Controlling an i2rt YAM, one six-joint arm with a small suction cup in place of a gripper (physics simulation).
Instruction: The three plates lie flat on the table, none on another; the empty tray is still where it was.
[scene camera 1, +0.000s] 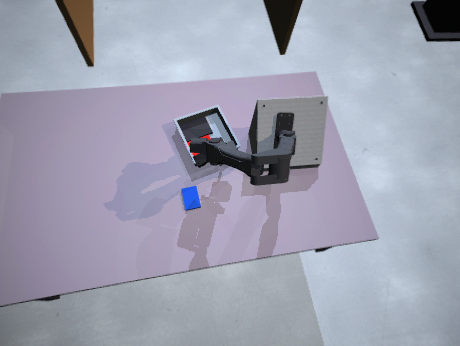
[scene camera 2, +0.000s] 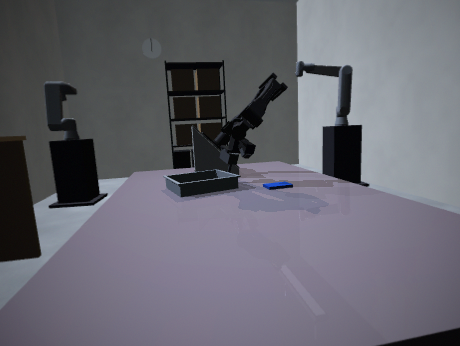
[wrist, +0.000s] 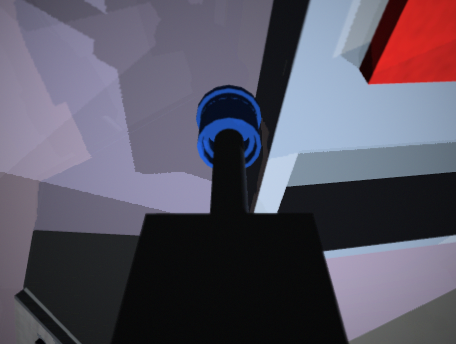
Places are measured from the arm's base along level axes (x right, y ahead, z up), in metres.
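Pixels of known places: end effector, tool point: (wrist: 228, 115); arm's base, origin of the base link: (scene camera 1: 282, 136) (scene camera 2: 216, 146).
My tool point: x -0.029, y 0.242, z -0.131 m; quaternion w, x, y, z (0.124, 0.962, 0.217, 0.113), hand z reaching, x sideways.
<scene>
For each thing: its top centre in the pictures, then the offset to it from my tool point.
- blue plate, middle of its top: (scene camera 2: 277, 184) (scene camera 1: 191, 197) dx -0.185, dy +0.151, dz +0.000 m
- red plate, middle of its top: (scene camera 1: 200, 145) dx +0.065, dy +0.103, dz +0.003 m
- grey tray, middle of its top: (scene camera 2: 200, 175) (scene camera 1: 206, 132) dx +0.110, dy +0.075, dz +0.039 m
- dark shape, middle of its top: (scene camera 1: 195, 128) dx +0.154, dy +0.126, dz +0.002 m
A blue plate (scene camera 1: 191, 198) (scene camera 2: 278, 185) lies flat on the table. A red plate (scene camera 1: 204, 137) (wrist: 425, 45) lies in the grey tray (scene camera 1: 196, 113) (scene camera 2: 210, 188) (wrist: 275, 185), partly hidden by the arm in scene view 1. A dark shape (scene camera 1: 195, 126) beside it in the tray looks like the third plate, but its low contrast makes this unsure. My suction cup (scene camera 2: 230, 169) (wrist: 229, 107) points down close beside the tray's wall, outside it. It bears no plate. In scene view 1 the arm hides the cup. I cannot tell whether the cup touches the wall.
The arm's grey mounting block (scene camera 1: 312, 132) (scene camera 2: 204, 152) stands on the table beside the tray. The arm reaches from it over the tray's near corner. The table edge (scene camera 1: 340, 244) lies beyond the blue plate. Other arms on pedestals (scene camera 2: 75, 170) (scene camera 2: 342, 152) and a shelf rack (scene camera 2: 195, 93) stand in the background.
</scene>
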